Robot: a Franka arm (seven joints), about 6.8 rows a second.
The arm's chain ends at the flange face. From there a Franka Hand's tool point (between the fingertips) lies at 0.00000 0.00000 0.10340 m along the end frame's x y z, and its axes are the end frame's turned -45 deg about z.
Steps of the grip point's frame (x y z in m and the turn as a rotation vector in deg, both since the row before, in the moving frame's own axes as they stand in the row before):
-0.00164 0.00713 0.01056 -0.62 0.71 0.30
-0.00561 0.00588 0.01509 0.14 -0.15 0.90
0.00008 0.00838 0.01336 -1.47 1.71 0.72
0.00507 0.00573 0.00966 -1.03 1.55 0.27
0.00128 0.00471 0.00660 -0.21 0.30 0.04
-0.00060 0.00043 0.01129 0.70 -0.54 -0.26
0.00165 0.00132 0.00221 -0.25 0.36 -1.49
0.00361 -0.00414 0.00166 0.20 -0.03 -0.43
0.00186 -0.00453 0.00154 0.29 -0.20 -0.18
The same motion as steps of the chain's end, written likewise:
0.00218 0.00631 0.01057 0.06 0.94 0.30
0.00056 0.00811 0.01509 -0.01 -0.21 0.90
0.00192 0.00615 0.01344 0.17 2.25 0.72
0.00434 0.00112 0.00971 0.37 1.82 0.27
0.00358 0.00254 0.00660 0.06 0.36 0.04
0.00146 0.00093 0.01130 0.11 -0.88 -0.26
0.00132 -0.00008 0.00221 0.08 0.43 -1.49
-0.00008 -0.00526 0.00166 0.12 -0.16 -0.43
-0.00126 -0.00440 0.00154 0.06 -0.35 -0.18

